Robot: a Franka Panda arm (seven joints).
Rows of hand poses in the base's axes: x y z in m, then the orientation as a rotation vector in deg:
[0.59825 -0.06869 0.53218 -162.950 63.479 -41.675]
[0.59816 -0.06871 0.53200 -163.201 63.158 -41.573]
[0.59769 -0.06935 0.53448 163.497 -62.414 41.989]
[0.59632 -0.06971 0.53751 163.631 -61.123 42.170]
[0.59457 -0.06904 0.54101 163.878 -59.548 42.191]
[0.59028 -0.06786 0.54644 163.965 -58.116 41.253]
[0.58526 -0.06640 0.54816 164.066 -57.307 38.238]
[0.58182 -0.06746 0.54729 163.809 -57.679 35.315]
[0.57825 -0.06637 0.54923 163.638 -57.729 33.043]
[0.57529 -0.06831 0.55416 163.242 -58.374 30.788]
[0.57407 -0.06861 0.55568 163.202 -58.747 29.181]
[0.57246 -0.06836 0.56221 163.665 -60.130 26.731]
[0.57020 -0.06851 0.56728 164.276 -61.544 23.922]
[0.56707 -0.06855 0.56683 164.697 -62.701 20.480]
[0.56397 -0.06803 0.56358 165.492 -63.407 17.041]
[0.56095 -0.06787 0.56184 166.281 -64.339 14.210]
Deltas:
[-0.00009 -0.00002 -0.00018 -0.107 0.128 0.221]
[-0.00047 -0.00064 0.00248 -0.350 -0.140 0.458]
[-0.00137 -0.00036 0.00303 -0.486 0.012 0.712]
[-0.00175 0.00067 0.00350 -0.512 0.129 0.900]
[-0.00429 0.00118 0.00543 -0.571 0.769 0.711]
[-0.00502 0.00146 0.00172 -0.254 2.072 0.286]
[-0.00344 -0.00106 -0.00087 -0.001 1.932 -0.462]
[-0.00357 0.00109 0.00194 -0.045 1.525 -0.216]
[-0.00296 -0.00194 0.00493 0.039 1.478 -0.619]
[-0.00122 -0.00030 0.00152 0.219 1.017 -0.301]
[-0.00161 0.00025 0.00653 1.151 1.327 -0.707]
[-0.00226 -0.00015 0.00507 1.362 1.499 -0.674]
[-0.00313 -0.00004 -0.00045 1.213 1.954 -0.607]
[-0.00310 0.00052 -0.00325 1.419 1.885 -0.220]
[-0.00302 0.00016 -0.00174 1.465 1.435 -0.328]

